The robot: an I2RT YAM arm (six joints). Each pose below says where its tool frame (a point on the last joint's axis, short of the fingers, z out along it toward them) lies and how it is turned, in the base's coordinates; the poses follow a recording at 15 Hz.
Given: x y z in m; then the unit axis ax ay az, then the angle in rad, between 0 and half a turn.
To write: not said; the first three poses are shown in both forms.
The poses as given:
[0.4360 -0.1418 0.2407 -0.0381 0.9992 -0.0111 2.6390]
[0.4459 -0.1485 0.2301 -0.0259 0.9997 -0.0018 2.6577]
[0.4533 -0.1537 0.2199 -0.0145 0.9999 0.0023 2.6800]
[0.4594 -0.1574 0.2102 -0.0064 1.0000 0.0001 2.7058]
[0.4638 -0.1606 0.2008 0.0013 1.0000 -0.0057 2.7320]
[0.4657 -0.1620 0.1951 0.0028 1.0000 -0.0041 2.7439]
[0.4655 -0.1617 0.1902 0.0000 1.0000 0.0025 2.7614]
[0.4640 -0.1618 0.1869 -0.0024 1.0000 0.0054 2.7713]
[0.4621 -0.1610 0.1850 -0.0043 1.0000 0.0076 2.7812]
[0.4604 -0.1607 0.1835 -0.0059 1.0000 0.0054 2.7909]
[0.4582 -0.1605 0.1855 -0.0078 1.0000 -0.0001 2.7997]
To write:
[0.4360 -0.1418 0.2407 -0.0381 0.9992 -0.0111 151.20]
[0.4459 -0.1485 0.2301 -0.0259 0.9997 -0.0018 152.27]
[0.4533 -0.1537 0.2199 -0.0145 0.9999 0.0023 153.55]
[0.4594 -0.1574 0.2102 -0.0064 1.0000 0.0001 155.03]
[0.4638 -0.1606 0.2008 0.0013 1.0000 -0.0057 156.53]
[0.4657 -0.1620 0.1951 0.0028 1.0000 -0.0041 157.21]
[0.4655 -0.1617 0.1902 0.0000 1.0000 0.0025 158.22]
[0.4640 -0.1618 0.1869 -0.0024 1.0000 0.0054 158.78]
[0.4621 -0.1610 0.1850 -0.0043 1.0000 0.0076 159.35]
[0.4604 -0.1607 0.1835 -0.0059 1.0000 0.0054 159.91]
[0.4582 -0.1605 0.1855 -0.0078 1.0000 -0.0001 160.41]

